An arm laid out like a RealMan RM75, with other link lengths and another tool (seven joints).
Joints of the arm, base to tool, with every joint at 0 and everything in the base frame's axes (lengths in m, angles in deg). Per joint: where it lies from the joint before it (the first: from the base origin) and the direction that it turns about. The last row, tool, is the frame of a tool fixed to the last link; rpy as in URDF.
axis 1: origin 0.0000 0.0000 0.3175 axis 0 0 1
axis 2: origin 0.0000 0.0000 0.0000 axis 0 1 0
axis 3: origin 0.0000 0.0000 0.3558 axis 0 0 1
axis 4: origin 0.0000 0.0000 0.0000 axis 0 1 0
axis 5: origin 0.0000 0.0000 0.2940 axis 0 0 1
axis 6: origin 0.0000 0.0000 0.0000 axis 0 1 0
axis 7: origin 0.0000 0.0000 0.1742 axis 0 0 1
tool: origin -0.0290 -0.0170 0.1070 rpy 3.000 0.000 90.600
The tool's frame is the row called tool.
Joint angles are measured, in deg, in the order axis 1, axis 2, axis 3, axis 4, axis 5, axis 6, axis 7. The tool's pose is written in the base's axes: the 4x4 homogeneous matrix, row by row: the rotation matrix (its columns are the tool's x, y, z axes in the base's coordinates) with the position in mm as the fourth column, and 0 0 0 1 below. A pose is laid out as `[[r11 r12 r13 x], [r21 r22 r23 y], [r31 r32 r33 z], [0 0 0 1]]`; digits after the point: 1 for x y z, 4 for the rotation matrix.
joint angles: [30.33 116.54 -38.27 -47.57 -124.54 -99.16 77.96]
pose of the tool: [[-0.3007 -0.9262 -0.2275 326.6], [-0.9439 0.2548 0.2101 490.4], [-0.1366 0.2779 -0.9509 -28.8], [0 0 0 1]]
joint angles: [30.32 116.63 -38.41 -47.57 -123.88 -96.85 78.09]
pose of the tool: [[-0.3118 -0.9248 -0.2181 329.1], [-0.9343 0.2567 0.2473 500.9], [-0.1727 0.2809 -0.9441 -27.3], [0 0 0 1]]
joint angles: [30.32 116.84 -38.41 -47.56 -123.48 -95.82 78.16]
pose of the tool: [[-0.3179 -0.9226 -0.2183 329.0], [-0.9294 0.2578 0.2640 505.3], [-0.1873 0.2868 -0.9395 -27.7], [0 0 0 1]]
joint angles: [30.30 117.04 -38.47 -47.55 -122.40 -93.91 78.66]
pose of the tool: [[-0.3346 -0.9163 -0.2201 328.7], [-0.9176 0.2635 0.2978 514.6], [-0.2148 0.3016 -0.9289 -25.8], [0 0 0 1]]
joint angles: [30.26 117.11 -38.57 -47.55 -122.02 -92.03 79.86]
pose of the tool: [[-0.3619 -0.9083 -0.2098 332.3], [-0.9018 0.2841 0.3256 522.8], [-0.2361 0.3071 -0.9219 -24.2], [0 0 0 1]]
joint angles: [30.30 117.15 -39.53 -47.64 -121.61 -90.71 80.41]
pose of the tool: [[-0.3662 -0.9087 -0.2003 332.1], [-0.8974 0.2879 0.3344 527.6], [-0.2462 0.3022 -0.9209 -26.0], [0 0 0 1]]
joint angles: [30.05 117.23 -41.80 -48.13 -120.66 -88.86 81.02]
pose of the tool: [[-0.3621 -0.9135 -0.1856 330.6], [-0.8957 0.2858 0.3407 532.1], [-0.2582 0.2896 -0.9217 -30.4], [0 0 0 1]]
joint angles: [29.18 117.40 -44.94 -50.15 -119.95 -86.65 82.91]
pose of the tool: [[-0.3627 -0.9191 -0.1540 331.0], [-0.8894 0.2921 0.3516 536.5], [-0.2782 0.2646 -0.9234 -32.7], [0 0 0 1]]
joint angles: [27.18 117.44 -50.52 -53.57 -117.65 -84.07 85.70]
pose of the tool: [[-0.3567 -0.9255 -0.1272 326.8], [-0.8863 0.2923 0.3591 537.0], [-0.2952 0.2409 -0.9246 -36.2], [0 0 0 1]]
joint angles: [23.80 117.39 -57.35 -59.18 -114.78 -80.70 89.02]
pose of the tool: [[-0.3419 -0.9344 -0.0998 319.8], [-0.8806 0.2815 0.3813 534.8], [-0.3282 0.2182 -0.9191 -36.2], [0 0 0 1]]
